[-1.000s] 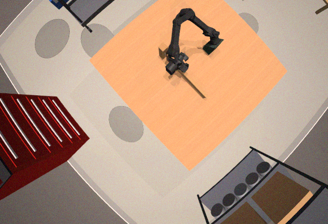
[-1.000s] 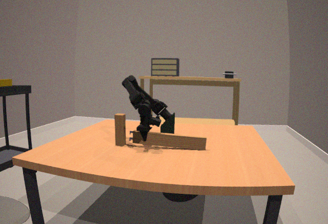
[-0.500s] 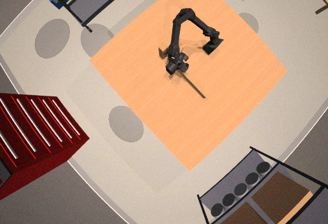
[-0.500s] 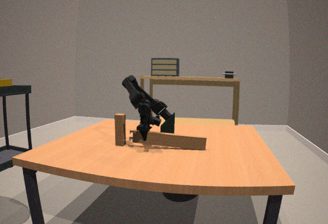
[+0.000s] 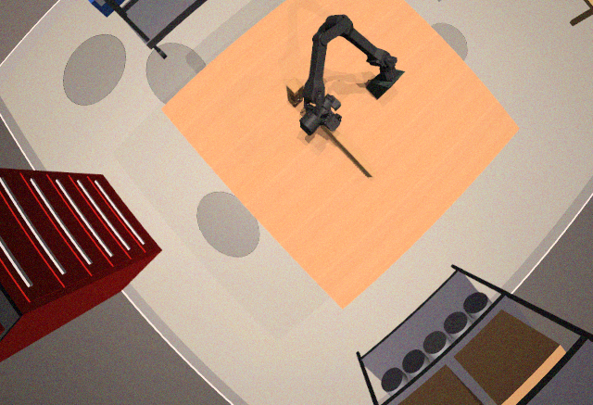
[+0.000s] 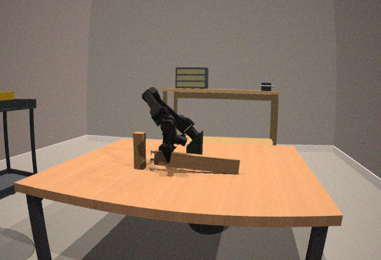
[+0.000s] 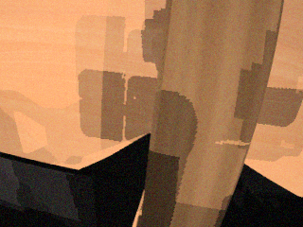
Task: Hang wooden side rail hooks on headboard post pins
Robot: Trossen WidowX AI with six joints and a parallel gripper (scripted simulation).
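Right now my gripper tip is 10 mm past the headboard post, 150 mm to the left of it and 50 mm below it.
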